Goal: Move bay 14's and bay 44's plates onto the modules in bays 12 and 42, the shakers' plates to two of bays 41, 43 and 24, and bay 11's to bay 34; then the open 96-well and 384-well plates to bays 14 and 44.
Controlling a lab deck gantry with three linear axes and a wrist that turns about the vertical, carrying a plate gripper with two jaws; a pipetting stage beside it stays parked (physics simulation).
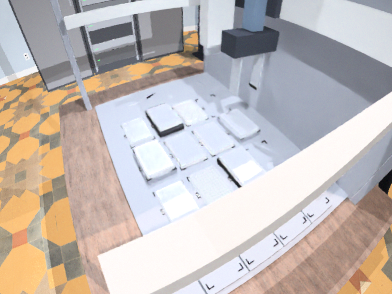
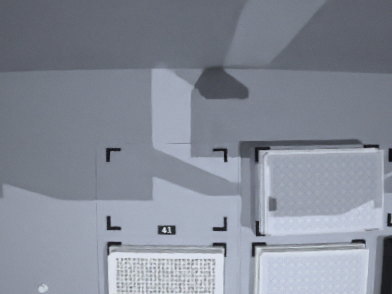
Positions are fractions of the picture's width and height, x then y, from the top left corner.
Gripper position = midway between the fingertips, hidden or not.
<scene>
In view: the gripper (image 1: 0.62, 0.31) and a bay 41 (image 2: 0.37, 0.63).
</scene>
